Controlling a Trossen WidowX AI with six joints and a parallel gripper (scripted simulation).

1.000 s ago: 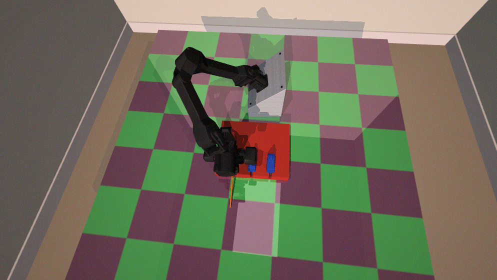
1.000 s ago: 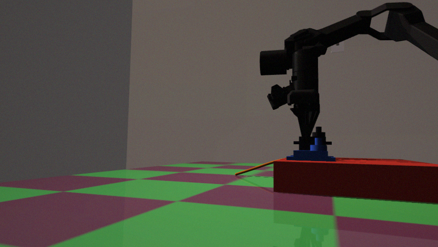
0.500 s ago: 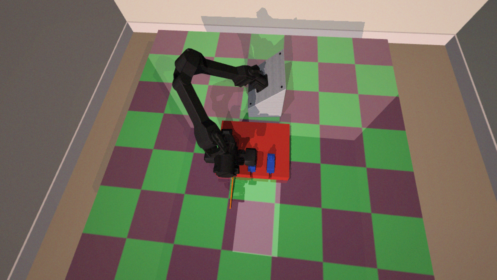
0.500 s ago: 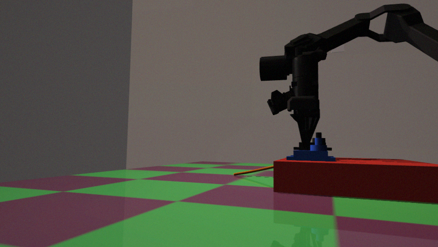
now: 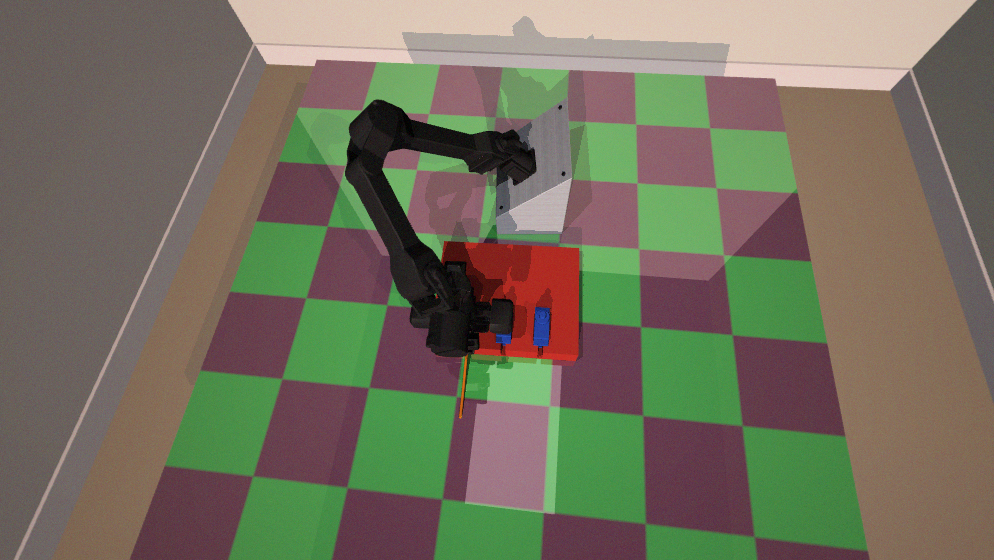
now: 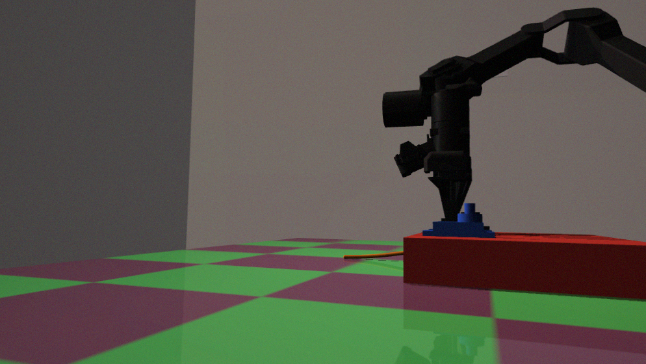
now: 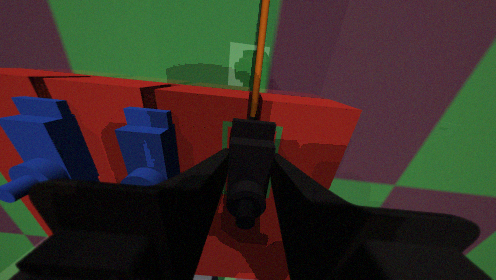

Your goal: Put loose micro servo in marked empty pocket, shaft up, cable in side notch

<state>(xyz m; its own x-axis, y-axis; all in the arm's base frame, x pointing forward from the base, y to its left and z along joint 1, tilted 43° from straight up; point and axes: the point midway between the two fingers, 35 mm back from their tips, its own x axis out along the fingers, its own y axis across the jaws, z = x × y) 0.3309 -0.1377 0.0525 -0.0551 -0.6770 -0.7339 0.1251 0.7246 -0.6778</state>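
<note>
My gripper tip is 11 cm past the red deck, 9 cm to the right of it and 4 cm above it.
</note>
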